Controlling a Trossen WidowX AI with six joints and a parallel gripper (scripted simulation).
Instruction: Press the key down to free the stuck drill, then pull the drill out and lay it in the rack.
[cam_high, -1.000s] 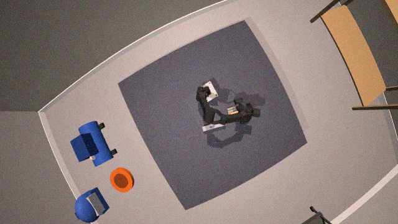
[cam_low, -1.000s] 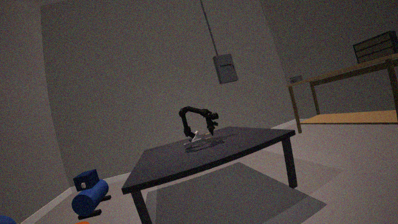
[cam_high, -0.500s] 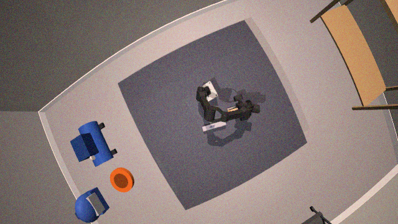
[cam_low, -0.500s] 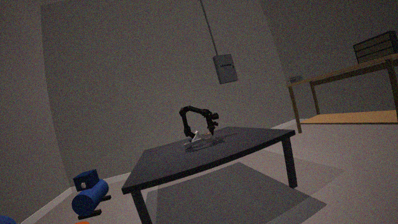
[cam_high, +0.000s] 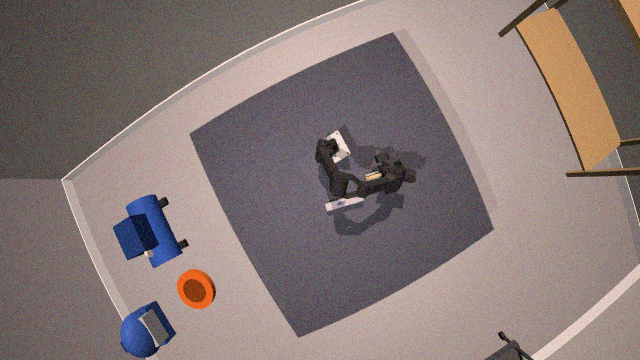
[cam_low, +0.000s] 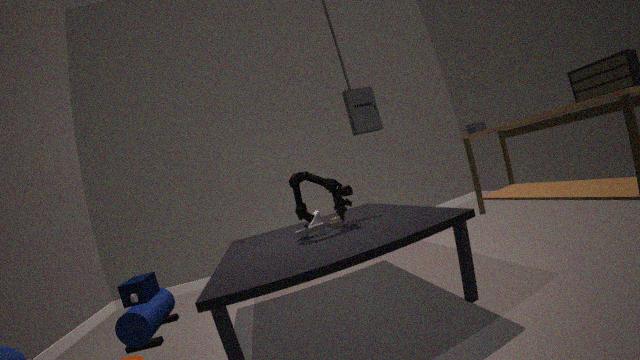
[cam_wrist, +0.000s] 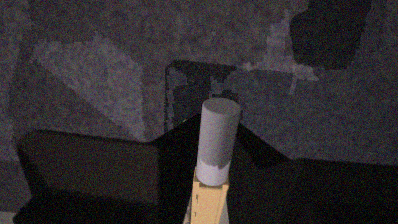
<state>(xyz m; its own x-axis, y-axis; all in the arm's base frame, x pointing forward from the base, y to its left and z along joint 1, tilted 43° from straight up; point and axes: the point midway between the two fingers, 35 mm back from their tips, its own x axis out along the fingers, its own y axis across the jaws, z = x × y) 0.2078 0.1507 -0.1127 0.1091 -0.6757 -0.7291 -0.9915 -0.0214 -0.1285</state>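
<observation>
Right now my gripper tip is 50 mm to the left of the rack and 10 mm above it. Also, from my gripper tip: drill 40 mm to the right, 30 mm above.
</observation>
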